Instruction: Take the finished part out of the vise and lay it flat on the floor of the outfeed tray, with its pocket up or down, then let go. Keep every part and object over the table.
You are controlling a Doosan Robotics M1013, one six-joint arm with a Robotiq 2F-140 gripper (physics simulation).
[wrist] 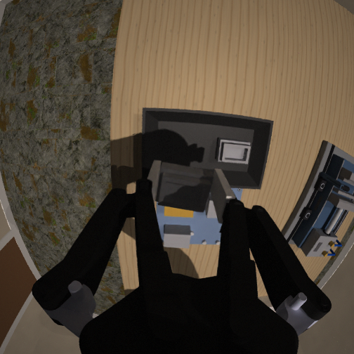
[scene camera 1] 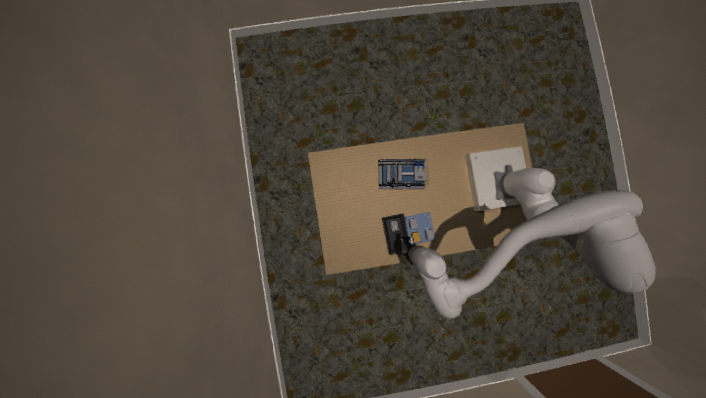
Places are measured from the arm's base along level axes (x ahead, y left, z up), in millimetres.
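Where they show: gripper, fingertip midpoint: [scene camera 1: 403, 244]; arm's base at its link origin: [scene camera 1: 507, 185].
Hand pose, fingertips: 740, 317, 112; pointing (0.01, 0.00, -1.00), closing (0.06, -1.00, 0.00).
Note:
Each offset is from my fingertips to the top centre of the thing, as dx, dy, dz. "spot": to the spot under its first point.
My gripper [scene camera 1: 403, 244] [wrist: 185, 175] is shut on the finished part [wrist: 184, 186], a dark grey block in shadow that spans the gap between the finger pads. I cannot tell how high above the tray it hangs, or which way its pocket faces. In the wrist view it overlaps the near wall of the outfeed tray {spot: +74, -63, -133} [scene camera 1: 385, 231] [wrist: 207, 113] and part of the blue plate. The tray is a black open box. A small light grey part with a pocket {+13, -95, -123} [scene camera 1: 394, 225] [wrist: 235, 151] lies in it, pocket up, towards one end. The vise {-56, -424, -71} [scene camera 1: 401, 174] [wrist: 319, 200] stands apart from the tray.
A blue plate {-158, -66, -162} [scene camera 1: 423, 219] [wrist: 202, 234] with two grey blocks and a yellow block {-120, -16, -126} [scene camera 1: 415, 237] [wrist: 178, 211] lies against the tray's long side. The arm's base stands on a white slab [scene camera 1: 482, 175] at the table's far end. The table edge [wrist: 112, 115] runs close to the tray's short end.

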